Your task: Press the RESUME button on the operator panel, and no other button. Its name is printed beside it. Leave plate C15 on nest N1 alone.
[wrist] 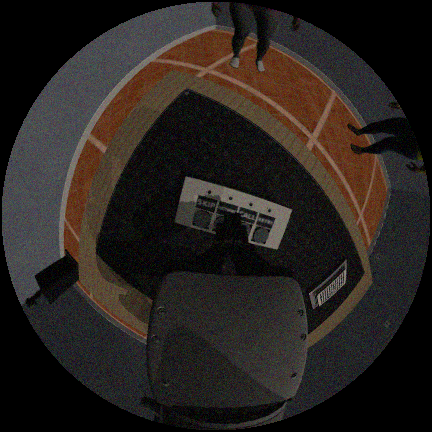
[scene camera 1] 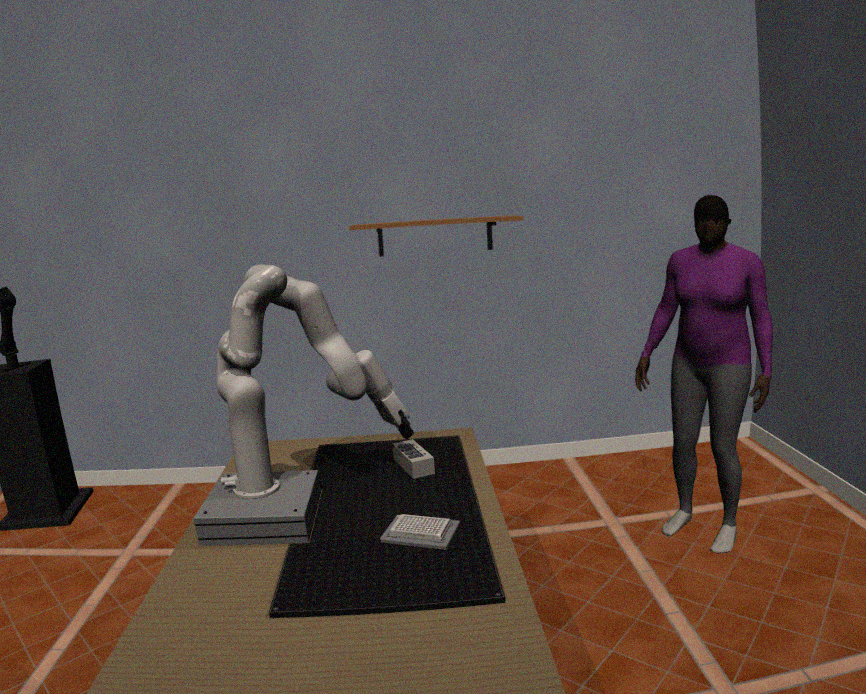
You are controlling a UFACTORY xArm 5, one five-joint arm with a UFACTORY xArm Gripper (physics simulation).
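Seen in the pictures: gripper, fingertip midpoint: (wrist: 229, 221) (scene camera 1: 409, 435); arm's base, origin of the base link: (scene camera 1: 256, 488).
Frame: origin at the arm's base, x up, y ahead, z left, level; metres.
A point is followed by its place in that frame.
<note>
The operator panel (scene camera 1: 414, 459) @(x -0.010, y 0.447, z 0.094 m) (wrist: 185, 200) @(x -0.010, y 0.440, z 0.237 m) is a pale box with a row of round dark buttons. In the wrist view the labels SKIP, CALL and RETRY can be made out; the label between SKIP and CALL is dim and partly covered. The RESUME button (wrist: 220, 220) @(x -0.007, y 0.438, z 0.181 m) below it is partly hidden by the fingers, and the CALL button is mostly hidden. My gripper (scene camera 1: 408, 434) @(x 0.032, y 0.449, z 0.176 m) (wrist: 229, 221) @(x 0.032, y 0.449, z 0.176 m) is shut and empty, tilted, with its tips over the panel's middle in the wrist view; contact cannot be told. Plate C15 (scene camera 1: 420, 526) @(x -0.038, y 0.396, z -0.248 m) (wrist: 333, 291) @(x -0.037, y 0.388, z -0.266 m) sits on nest N1 (scene camera 1: 391, 538) (wrist: 313, 299).
A black mat (scene camera 1: 346, 578) @(x -0.063, y 0.204, z -0.384 m) (wrist: 150, 165) @(x -0.063, y 0.460, z 0.339 m) lies under panel and nest on a wooden table (scene camera 1: 202, 614) @(x -0.076, y -0.105, z -0.437 m). The arm's grey base (scene camera 1: 253, 509) @(x 0.002, y -0.001, z -0.126 m) stands at the mat's left. A person in purple (scene camera 1: 715, 310) stands right of the table. A wall shelf (scene camera 1: 436, 222) hangs behind.
</note>
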